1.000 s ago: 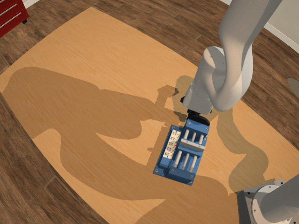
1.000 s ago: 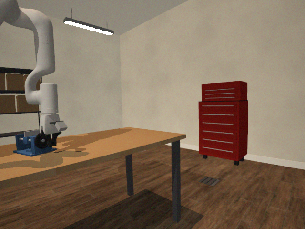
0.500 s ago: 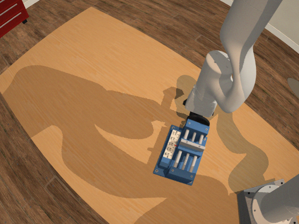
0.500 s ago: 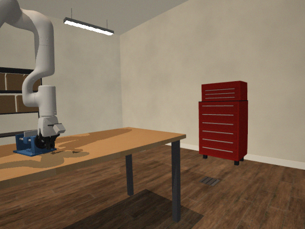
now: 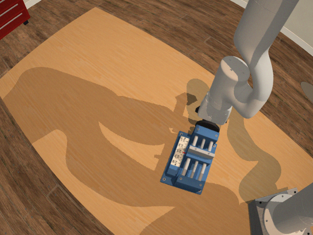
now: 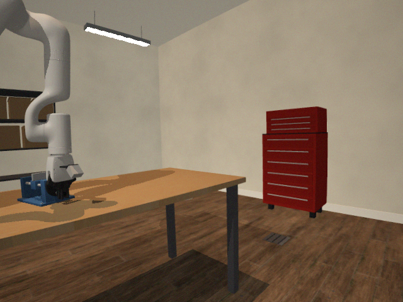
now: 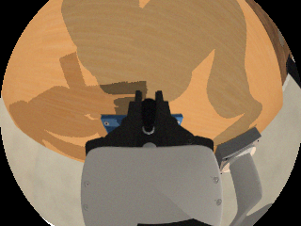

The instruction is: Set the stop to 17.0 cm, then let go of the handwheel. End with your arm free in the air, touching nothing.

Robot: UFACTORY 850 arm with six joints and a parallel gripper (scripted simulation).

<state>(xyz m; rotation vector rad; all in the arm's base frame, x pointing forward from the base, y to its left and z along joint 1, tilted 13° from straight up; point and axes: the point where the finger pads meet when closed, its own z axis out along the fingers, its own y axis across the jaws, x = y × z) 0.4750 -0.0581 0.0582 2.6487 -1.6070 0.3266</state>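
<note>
My hand is 13 cm to the right of the grey stop bar, 5 cm past it and 4 cm below it. Also, from my hand: black handwheel (2 cm to the left, 1 cm behind, 1 cm above).
</note>
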